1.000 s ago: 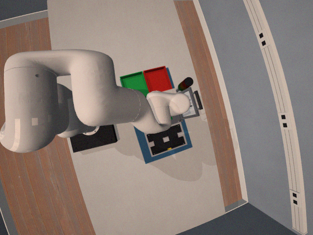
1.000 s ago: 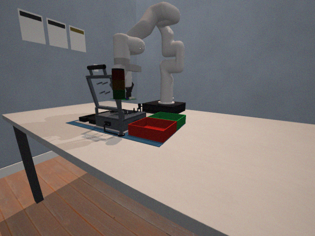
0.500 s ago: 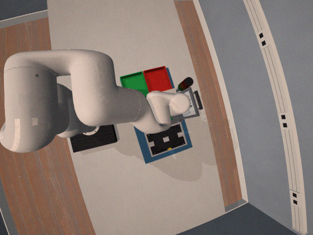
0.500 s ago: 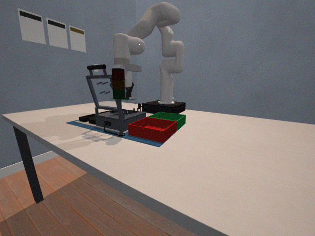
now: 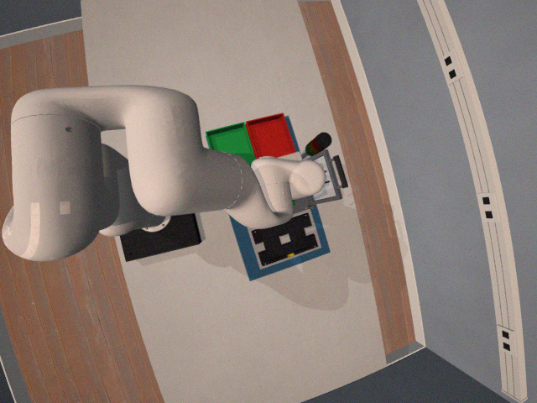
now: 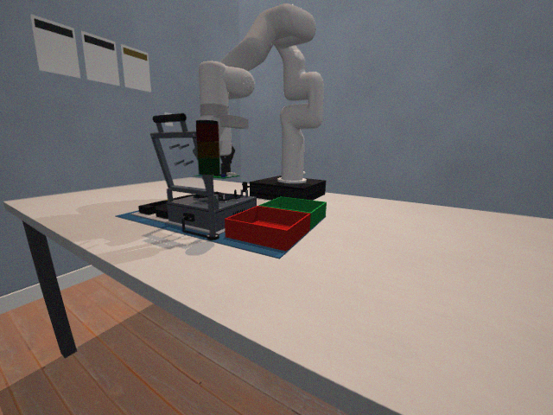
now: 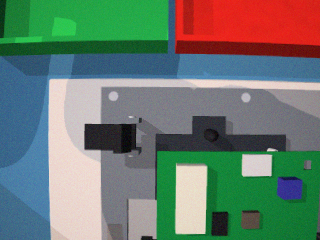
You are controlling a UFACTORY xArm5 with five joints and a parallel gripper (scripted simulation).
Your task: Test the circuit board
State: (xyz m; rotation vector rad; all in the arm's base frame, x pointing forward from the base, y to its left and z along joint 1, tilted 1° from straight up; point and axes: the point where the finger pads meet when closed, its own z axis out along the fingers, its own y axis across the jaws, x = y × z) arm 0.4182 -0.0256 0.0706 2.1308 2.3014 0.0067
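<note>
My gripper is now 6 cm past the black block, 5 cm to the right of it and 4 cm above it. Also, from my hand: red bin 3 cm ahead, 20 cm to the left, 12 cm below; then green bin 12 cm behind, 19 cm to the left, 12 cm below; then green circuit board right at my hand.
</note>
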